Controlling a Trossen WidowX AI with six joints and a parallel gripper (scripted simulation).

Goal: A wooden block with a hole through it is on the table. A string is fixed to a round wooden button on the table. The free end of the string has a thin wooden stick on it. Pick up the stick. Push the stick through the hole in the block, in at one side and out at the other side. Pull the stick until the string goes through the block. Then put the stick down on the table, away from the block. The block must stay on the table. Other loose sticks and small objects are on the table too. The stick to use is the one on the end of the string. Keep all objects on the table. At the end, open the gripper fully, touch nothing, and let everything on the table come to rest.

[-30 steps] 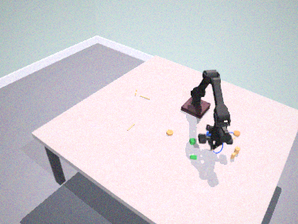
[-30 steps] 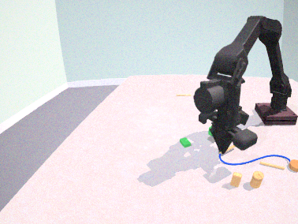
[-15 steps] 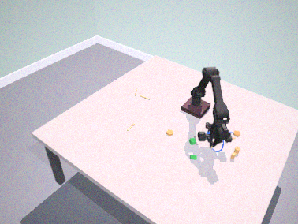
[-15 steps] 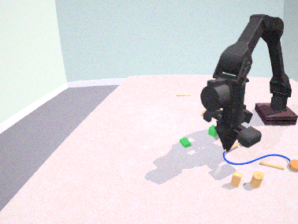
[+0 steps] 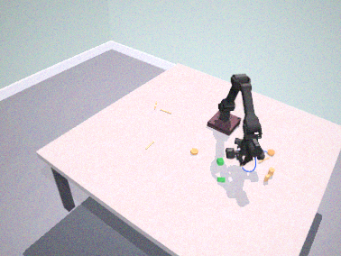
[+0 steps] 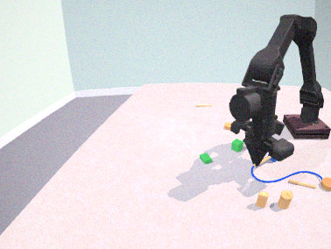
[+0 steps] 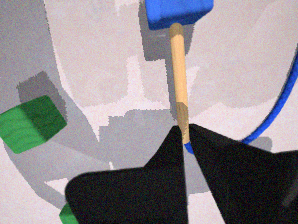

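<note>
Now: gripper tip 6 cm past the blue block and 6 cm to the left of it. From my gripper tip the other things lie so: tan cylinder (7 cm behind, 13 cm to the left); tan block (1 cm behind, 14 cm to the left, 1 cm above); loose stick (14 cm behind, 6 cm to the left, 1 cm below).
</note>
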